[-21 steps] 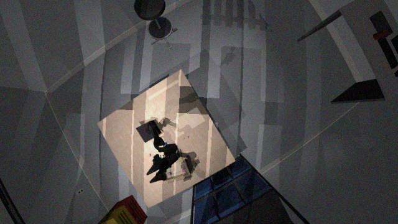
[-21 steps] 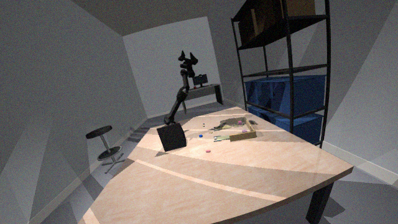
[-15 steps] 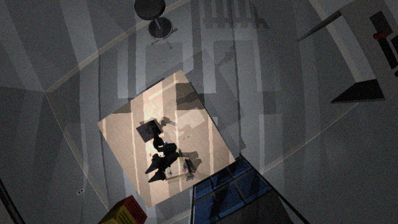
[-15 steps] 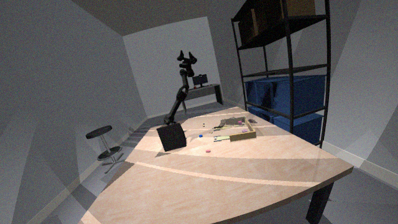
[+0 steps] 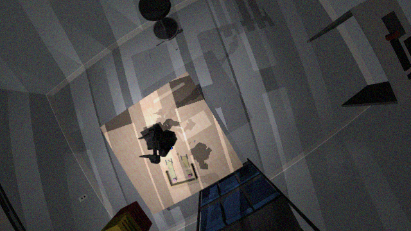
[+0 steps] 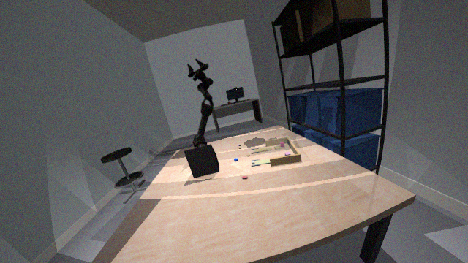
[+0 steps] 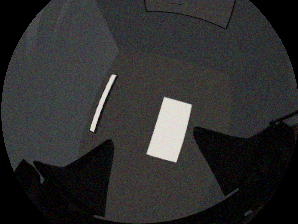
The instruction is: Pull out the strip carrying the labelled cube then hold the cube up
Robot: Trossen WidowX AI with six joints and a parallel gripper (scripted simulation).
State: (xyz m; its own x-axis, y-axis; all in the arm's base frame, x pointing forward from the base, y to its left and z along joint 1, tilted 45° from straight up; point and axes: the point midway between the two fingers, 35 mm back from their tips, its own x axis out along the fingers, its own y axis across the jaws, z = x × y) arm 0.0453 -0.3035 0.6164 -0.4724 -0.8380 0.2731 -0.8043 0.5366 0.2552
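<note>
Now: the blue piece 80 cm below my gripper tip, 21 cm to the right of it and 12 cm ahead of it. From my gripper tip the other things lie so: pink piece (80 cm below, 46 cm to the right, 11 cm ahead); pale strip (80 cm below, 36 cm ahead, 19 cm to the right).
</note>
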